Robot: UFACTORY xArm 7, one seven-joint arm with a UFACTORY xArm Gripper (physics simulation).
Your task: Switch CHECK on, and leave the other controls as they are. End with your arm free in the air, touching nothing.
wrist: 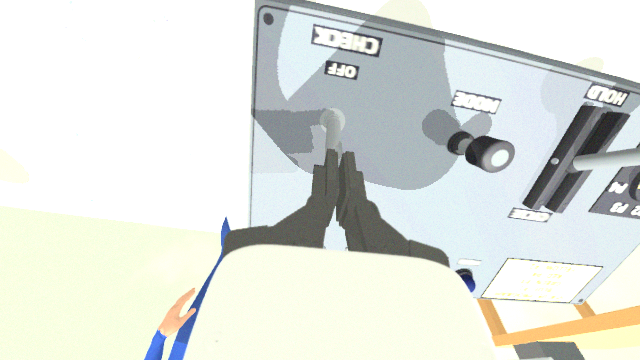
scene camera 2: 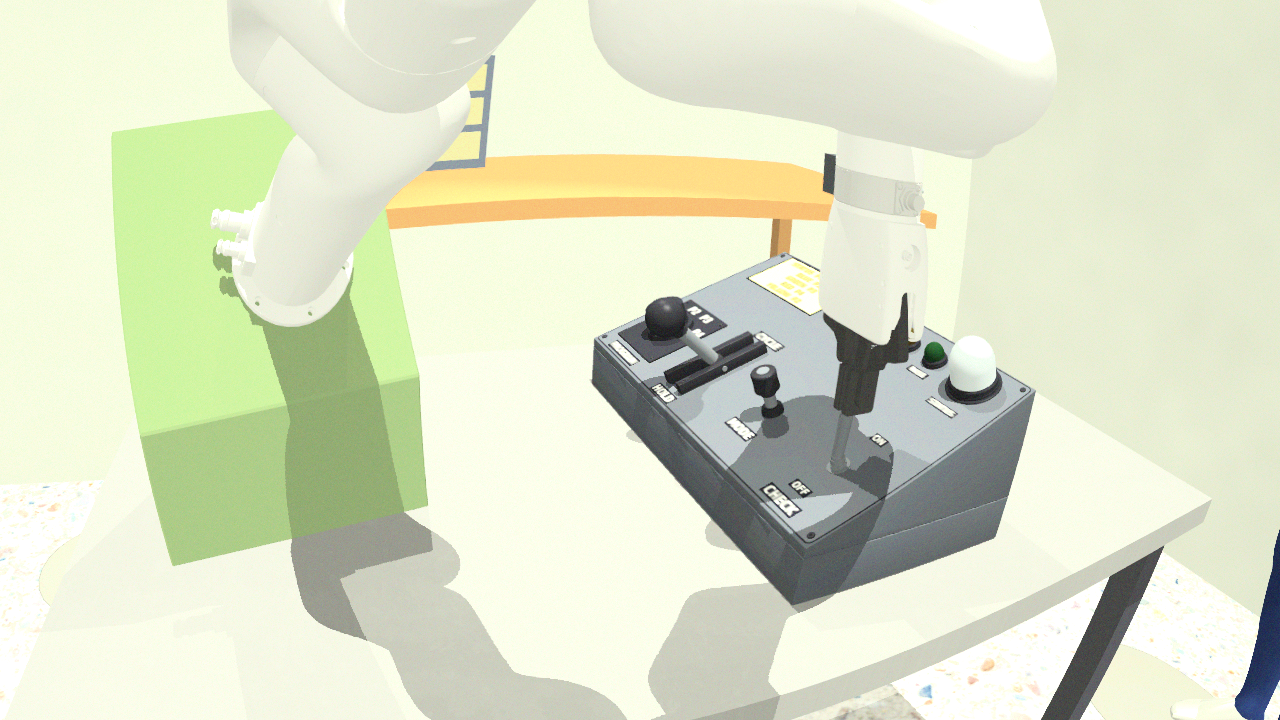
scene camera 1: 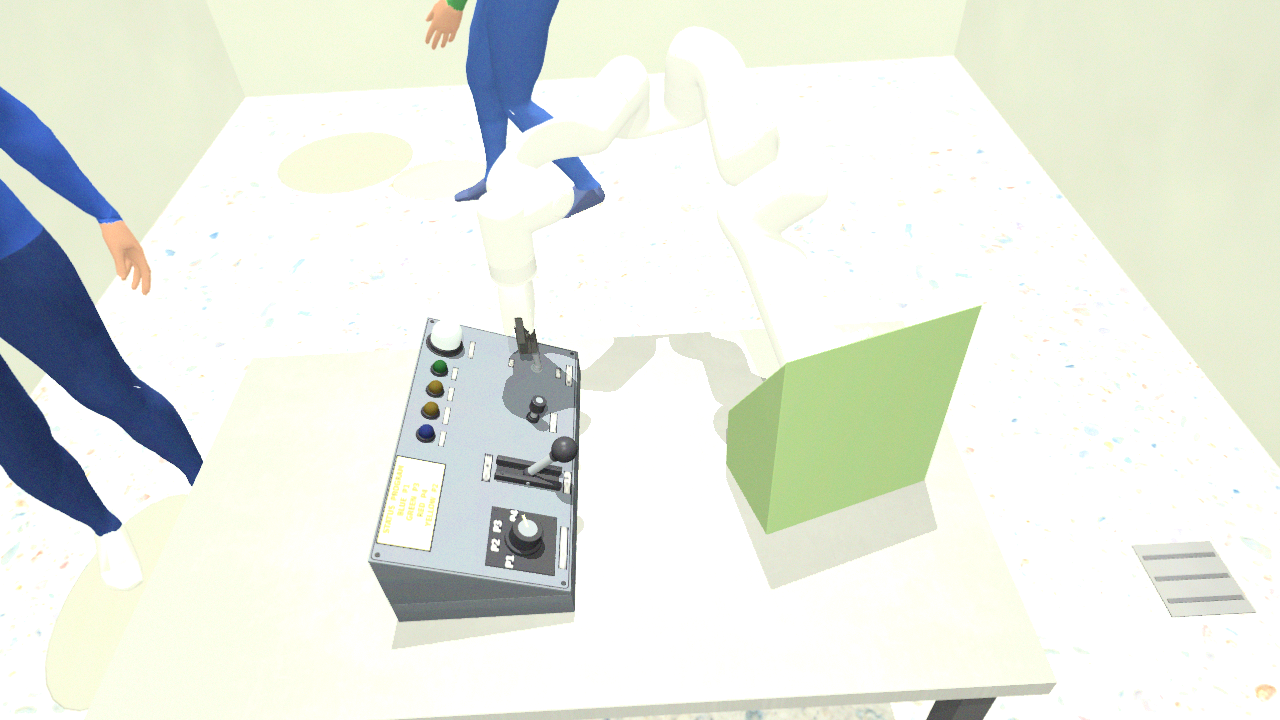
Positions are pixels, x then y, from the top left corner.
My gripper shows in the wrist view, in scene camera 2 [852, 410] and in scene camera 1. The same spot on my gripper: [scene camera 1: 527, 343] is [wrist: 365, 192].
